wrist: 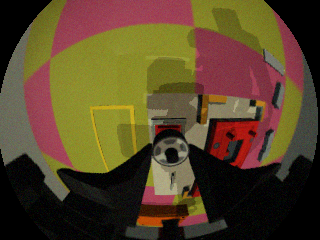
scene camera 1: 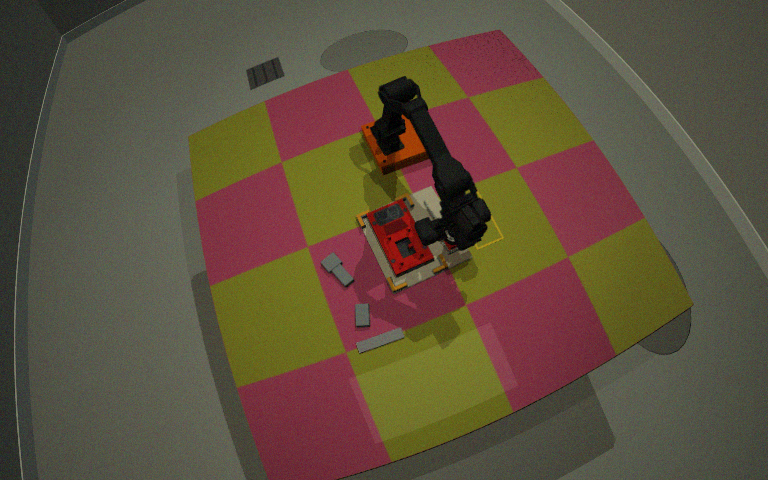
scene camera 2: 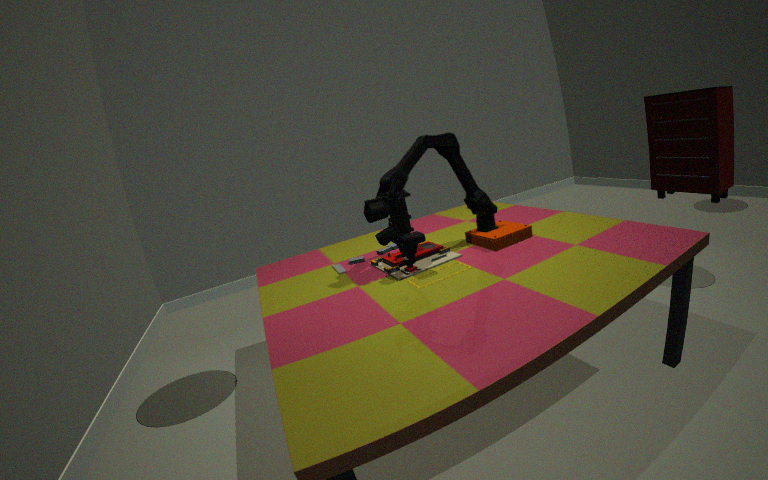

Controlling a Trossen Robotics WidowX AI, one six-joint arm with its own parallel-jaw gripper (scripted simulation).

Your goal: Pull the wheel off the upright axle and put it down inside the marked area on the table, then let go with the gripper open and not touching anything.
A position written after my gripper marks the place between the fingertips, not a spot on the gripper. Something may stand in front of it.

In view: my gripper (scene camera 1: 453, 236) and a red board (scene camera 1: 393, 224).
The red board also shows in the wrist view (wrist: 229, 140). My gripper is seen too in the wrist view (wrist: 170, 147) and in scene camera 2 (scene camera 2: 408, 260).
